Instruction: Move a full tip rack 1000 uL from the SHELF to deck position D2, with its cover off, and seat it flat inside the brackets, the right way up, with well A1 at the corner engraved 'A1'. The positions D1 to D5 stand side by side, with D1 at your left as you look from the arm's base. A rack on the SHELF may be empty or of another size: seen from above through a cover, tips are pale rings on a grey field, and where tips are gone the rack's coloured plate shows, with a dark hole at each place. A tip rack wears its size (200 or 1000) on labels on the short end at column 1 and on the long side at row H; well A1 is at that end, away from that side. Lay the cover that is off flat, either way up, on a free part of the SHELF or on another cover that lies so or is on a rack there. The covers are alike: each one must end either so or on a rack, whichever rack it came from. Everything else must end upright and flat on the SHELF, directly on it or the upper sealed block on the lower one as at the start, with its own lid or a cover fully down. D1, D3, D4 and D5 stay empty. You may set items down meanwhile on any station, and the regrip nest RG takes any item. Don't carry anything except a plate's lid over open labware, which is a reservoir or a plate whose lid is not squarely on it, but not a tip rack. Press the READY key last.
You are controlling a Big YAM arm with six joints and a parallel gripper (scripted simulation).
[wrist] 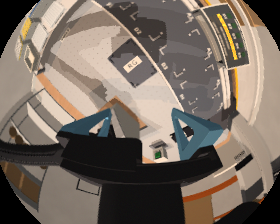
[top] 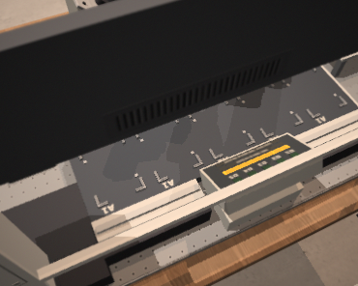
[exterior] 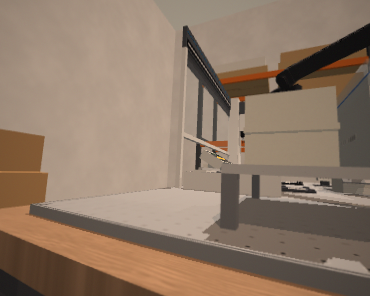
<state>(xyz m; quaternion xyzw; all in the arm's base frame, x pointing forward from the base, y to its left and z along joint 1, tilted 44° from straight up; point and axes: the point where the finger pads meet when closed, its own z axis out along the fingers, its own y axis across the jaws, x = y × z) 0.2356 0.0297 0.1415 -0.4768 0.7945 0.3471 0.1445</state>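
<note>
The clear rack cover lies 120 mm behind my hand, 570 mm to the left of it and 60 mm below it. Round my hand: green key 130 mm behind, 410 mm to the right, 140 mm below; frame post 310 mm ahead, 350 mm to the left, 20 mm above; shelf 160 mm behind, 500 mm to the left, 160 mm below.
</note>
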